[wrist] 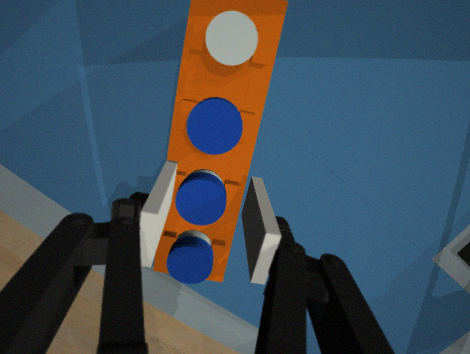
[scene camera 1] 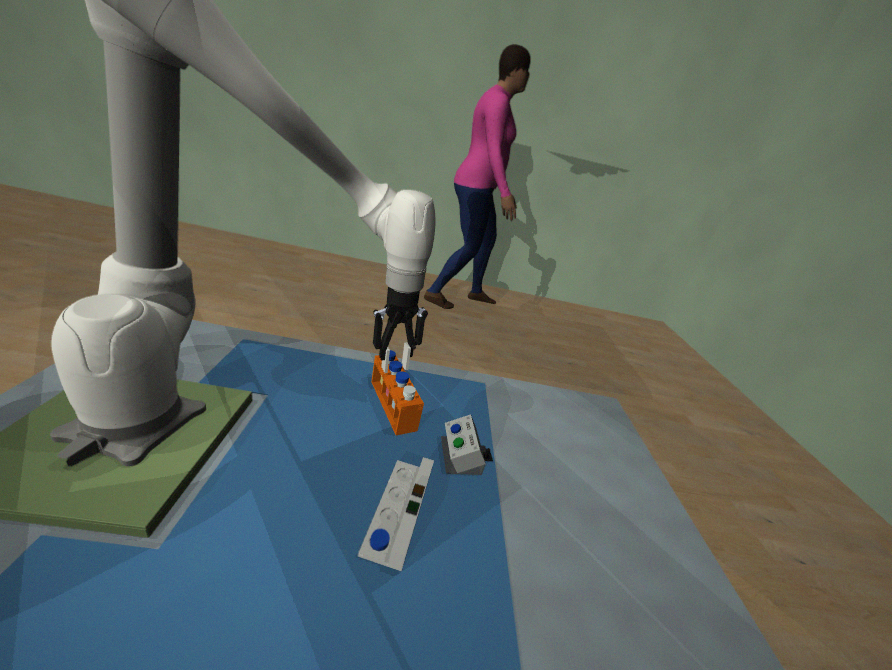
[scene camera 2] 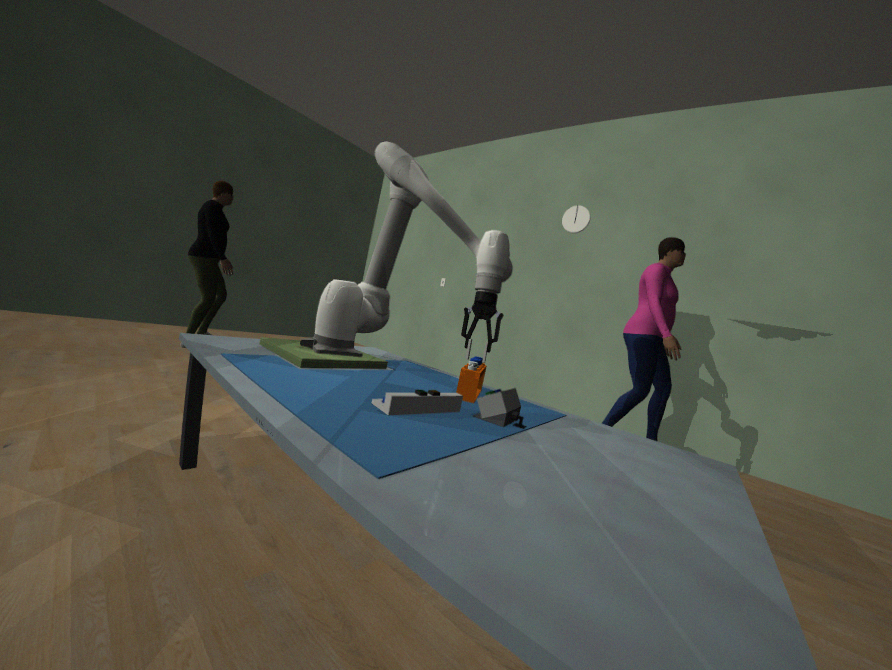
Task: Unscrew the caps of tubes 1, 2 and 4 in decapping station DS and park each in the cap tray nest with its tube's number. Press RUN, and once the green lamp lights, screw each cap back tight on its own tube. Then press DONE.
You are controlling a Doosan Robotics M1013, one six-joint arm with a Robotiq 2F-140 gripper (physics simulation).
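The orange rack holds several upright tubes in a row. Three have blue caps; the one at the near end has a white top. My gripper points down over the rack, open and empty, its pads on either side of the row around the second blue cap from the far end. The white cap tray has a blue cap in its nearest nest; three nests are empty. Its green square looks dark. Tube numbers are unreadable.
A grey button box with a blue button and a green button stands right of the rack, on the blue mat. Two people stand beyond the table.
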